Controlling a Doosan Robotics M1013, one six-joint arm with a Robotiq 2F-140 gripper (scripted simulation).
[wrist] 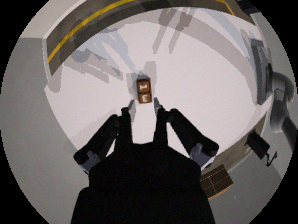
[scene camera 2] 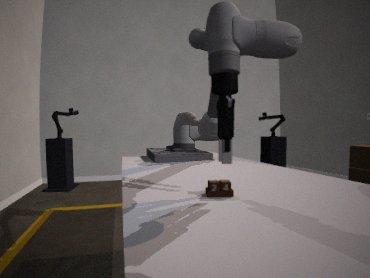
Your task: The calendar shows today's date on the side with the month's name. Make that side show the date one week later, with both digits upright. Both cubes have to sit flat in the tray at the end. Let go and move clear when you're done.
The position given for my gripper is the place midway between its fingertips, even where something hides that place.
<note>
I see my gripper (scene camera 2: 224,162).
My gripper shows as well in the wrist view (wrist: 144,104).
</note>
